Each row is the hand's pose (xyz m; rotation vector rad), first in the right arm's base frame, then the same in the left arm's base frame.
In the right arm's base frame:
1: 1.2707 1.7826 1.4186 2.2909 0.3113 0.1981
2: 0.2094 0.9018 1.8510 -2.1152 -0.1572 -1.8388
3: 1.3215 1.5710 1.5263 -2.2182 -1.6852 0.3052
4: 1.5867 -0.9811 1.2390 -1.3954 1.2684 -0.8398
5: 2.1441 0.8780 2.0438 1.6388 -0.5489 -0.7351
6: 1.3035 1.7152 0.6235 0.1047 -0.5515 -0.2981
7: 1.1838 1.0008 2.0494 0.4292 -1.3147 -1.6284
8: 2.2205 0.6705 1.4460 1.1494 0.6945 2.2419
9: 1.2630 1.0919 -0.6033 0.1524 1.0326 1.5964
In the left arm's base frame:
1: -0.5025 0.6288 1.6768 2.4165 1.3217 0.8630
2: -0.4787 -0.8049 1.4945 -1.3380 -0.5265 -1.2646
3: -0.2980 0.5028 1.7123 -1.1097 -2.3889 0.0186
4: 1.7612 -0.6093 0.6220 -1.3297 0.6116 -0.0025
5: 0.8163 0.4940 2.1400 2.0870 0.3212 -0.1373
6: -0.5216 0.9444 0.9435 0.7727 -0.4624 0.4388
7: 0.1016 -0.1308 1.9500 1.1615 -0.6262 -1.1343
8: 0.9535 0.6811 1.5464 -0.8187 -0.5978 -2.5487
9: -0.2196 1.0765 -0.3931 -0.0743 0.6784 2.5937

